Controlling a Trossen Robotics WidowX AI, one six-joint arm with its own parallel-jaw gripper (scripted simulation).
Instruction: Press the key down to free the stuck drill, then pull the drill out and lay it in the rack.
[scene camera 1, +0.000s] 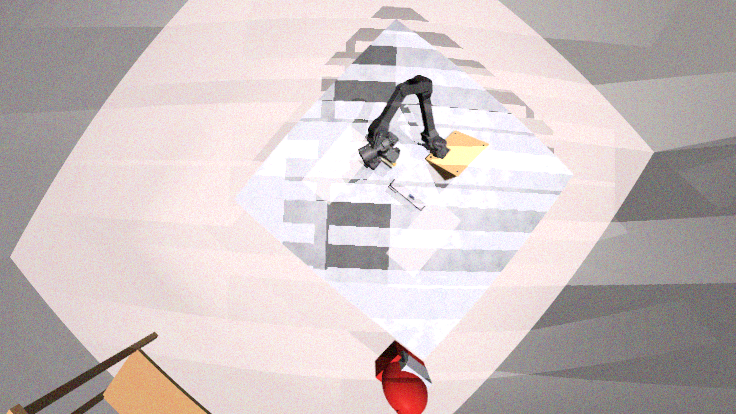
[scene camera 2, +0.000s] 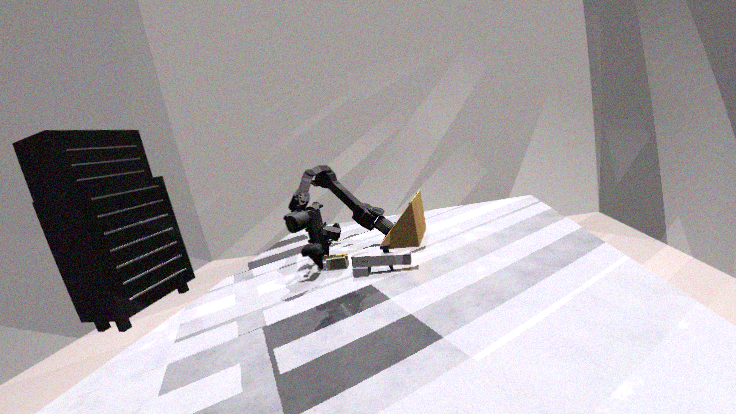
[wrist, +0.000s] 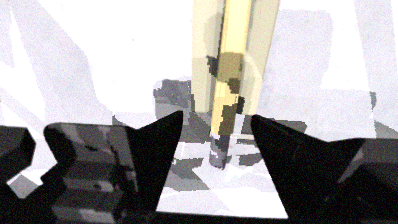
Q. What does the gripper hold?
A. Nothing.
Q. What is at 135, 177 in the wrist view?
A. The gripper.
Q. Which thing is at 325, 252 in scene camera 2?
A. The gripper.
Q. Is the gripper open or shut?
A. Open.
